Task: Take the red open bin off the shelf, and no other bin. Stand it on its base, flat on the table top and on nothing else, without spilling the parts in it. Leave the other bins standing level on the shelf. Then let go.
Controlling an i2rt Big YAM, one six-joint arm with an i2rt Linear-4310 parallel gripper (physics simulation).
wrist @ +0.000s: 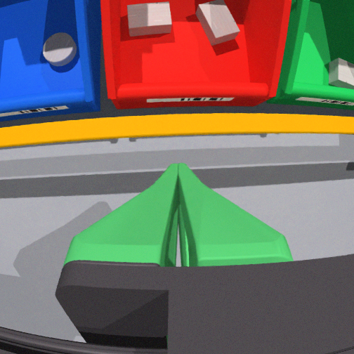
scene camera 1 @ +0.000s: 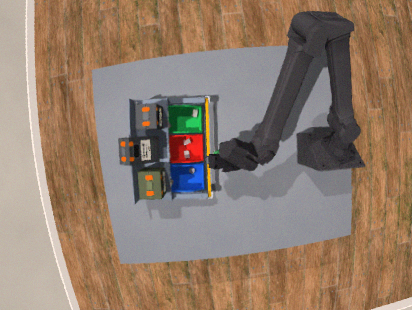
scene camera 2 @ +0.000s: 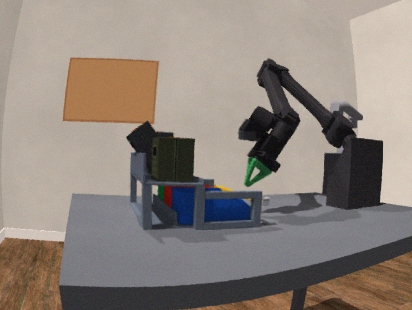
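Seen in the pictures: gripper, between the fingertips: [scene camera 1: 215, 152] [scene camera 2: 245, 186]; arm's base, origin of its link: [scene camera 1: 337, 151] [scene camera 2: 358, 155].
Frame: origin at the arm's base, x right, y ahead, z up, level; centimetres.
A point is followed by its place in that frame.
Note:
The red bin [scene camera 1: 177, 150] @(y 58.4, x 12.4, z -17.0 cm) [scene camera 2: 168, 197] @(y 65.0, x 12.9, z -13.0 cm) [wrist: 195, 60] stands on the lower level of the shelf [scene camera 1: 133, 120] @(y 70.3, x 27.3, z -5.7 cm) [scene camera 2: 199, 215] @(y 64.8, x -4.7, z -14.6 cm), between the blue bin [scene camera 1: 182, 183] @(y 59.5, x -1.1, z -17.0 cm) [scene camera 2: 227, 207] @(y 57.1, x -3.3, z -13.4 cm) [wrist: 20, 65] and the green bin [scene camera 1: 179, 123] @(y 55.1, x 22.7, z -17.0 cm) [scene camera 2: 160, 192] @(y 62.9, x 24.7, z -13.1 cm) [wrist: 311, 60]. Two pale blocks lie in the red bin in the wrist view. A yellow bar [scene camera 1: 208, 130] @(y 44.5, x 17.3, z -11.4 cm) [wrist: 200, 123] runs along the shelf's front. My gripper [scene camera 2: 247, 185] @(y 44.0, x 8.9, z -9.8 cm) [wrist: 177, 175] is shut and empty, its green fingers tip to tip. It hangs in front of the bar, above the table, apart from the bins. The arm mostly hides the fingers in scene camera 1.
On the shelf's upper level stand a dark grey case [scene camera 1: 146, 122] @(y 63.5, x 24.4, z 4.4 cm), an olive case [scene camera 1: 151, 186] @(y 67.5, x 3.4, z 1.9 cm) [scene camera 2: 185, 160] @(y 67.0, x -1.4, z -3.0 cm) and a tilted dark case [scene camera 1: 131, 151] @(y 70.3, x 16.5, z 5.7 cm) [scene camera 2: 143, 138] @(y 72.5, x 12.2, z 1.8 cm) that overhangs the back. The table [scene camera 1: 275, 220] @(y 24.7, x -26.5, z -17.9 cm) [scene camera 2: 150, 260] @(y 82.5, x -23.5, z -17.9 cm) extends around the shelf. The arm's base [scene camera 1: 320, 152] @(y 7.0, x 1.2, z 0.0 cm) [scene camera 2: 365, 172] @(y 2.5, x -5.4, z -5.7 cm) stands opposite.

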